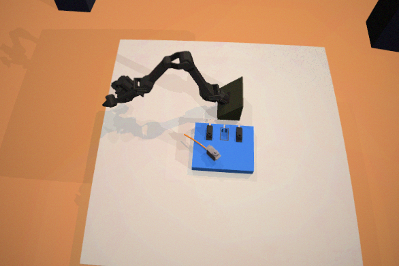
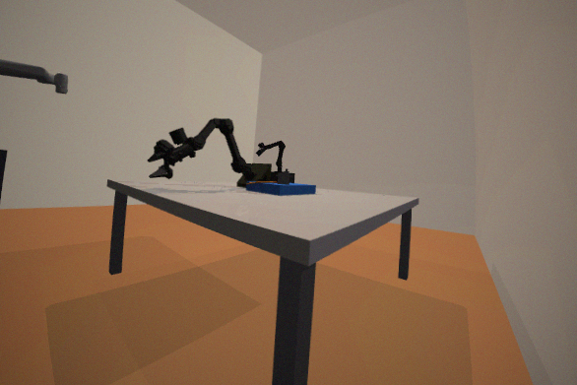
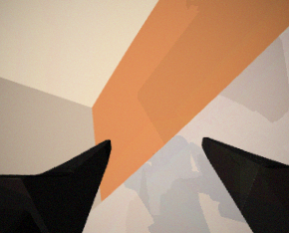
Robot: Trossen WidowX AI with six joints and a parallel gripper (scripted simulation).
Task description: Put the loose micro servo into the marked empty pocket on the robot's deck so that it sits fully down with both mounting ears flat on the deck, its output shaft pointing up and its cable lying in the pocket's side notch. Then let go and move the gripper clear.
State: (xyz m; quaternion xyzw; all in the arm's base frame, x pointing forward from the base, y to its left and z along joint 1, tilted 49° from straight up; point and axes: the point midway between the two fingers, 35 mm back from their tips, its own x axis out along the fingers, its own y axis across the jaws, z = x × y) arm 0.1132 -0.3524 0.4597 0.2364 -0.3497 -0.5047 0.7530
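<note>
Now: gripper tip 18 cm short of the blue deck, 63 cm to the right of it and 6 cm above it.
</note>
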